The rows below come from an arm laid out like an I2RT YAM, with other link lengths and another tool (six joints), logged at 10 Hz.
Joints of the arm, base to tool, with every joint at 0 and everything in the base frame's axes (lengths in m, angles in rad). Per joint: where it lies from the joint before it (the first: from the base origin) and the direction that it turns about. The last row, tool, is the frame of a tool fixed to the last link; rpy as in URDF.
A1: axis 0 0 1 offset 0.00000 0.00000 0.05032
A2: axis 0 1 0 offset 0.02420 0.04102 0.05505
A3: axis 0 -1 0 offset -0.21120 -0.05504 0.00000
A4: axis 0 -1 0 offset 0.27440 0.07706 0.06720
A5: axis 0 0 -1 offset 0.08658 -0.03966 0.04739
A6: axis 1 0 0 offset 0.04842 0.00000 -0.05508
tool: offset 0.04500 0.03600 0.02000 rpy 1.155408 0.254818 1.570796
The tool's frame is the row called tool.
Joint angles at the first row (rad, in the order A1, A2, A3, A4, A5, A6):
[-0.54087 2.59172 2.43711 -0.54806 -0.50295 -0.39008]
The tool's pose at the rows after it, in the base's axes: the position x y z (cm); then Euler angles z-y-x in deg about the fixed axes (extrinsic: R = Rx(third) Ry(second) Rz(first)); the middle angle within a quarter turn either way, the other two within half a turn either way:
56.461, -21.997, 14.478, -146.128, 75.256, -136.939
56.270, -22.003, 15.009, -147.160, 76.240, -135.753
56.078, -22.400, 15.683, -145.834, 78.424, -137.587
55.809, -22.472, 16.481, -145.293, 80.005, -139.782
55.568, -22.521, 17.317, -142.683, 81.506, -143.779
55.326, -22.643, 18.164, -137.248, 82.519, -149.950
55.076, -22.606, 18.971, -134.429, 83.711, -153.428
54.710, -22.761, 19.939, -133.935, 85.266, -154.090
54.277, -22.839, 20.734, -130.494, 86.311, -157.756
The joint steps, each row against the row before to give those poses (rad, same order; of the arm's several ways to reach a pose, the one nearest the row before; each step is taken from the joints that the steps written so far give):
[-0.00344 -0.02005 -0.02798 0.02035 -0.00020 0.01500]
[-0.00178 -0.03517 -0.04760 0.03101 -0.00146 0.01453]
[-0.00542 -0.04273 -0.05905 0.05193 0.01658 0.02105]
[-0.00086 -0.04861 -0.05845 0.04126 0.02361 -0.00102]
[0.00001 -0.04217 -0.04501 0.03034 0.02531 0.00189]
[-0.00152 -0.02875 -0.01908 0.00577 0.02031 0.00421]
[0.00001 -0.03461 -0.03365 0.02119 0.01384 0.00681]
[-0.00522 -0.03447 -0.03230 0.02513 0.00142 0.01365]
[-0.00451 -0.03410 -0.03184 0.01556 0.00395 0.00787]

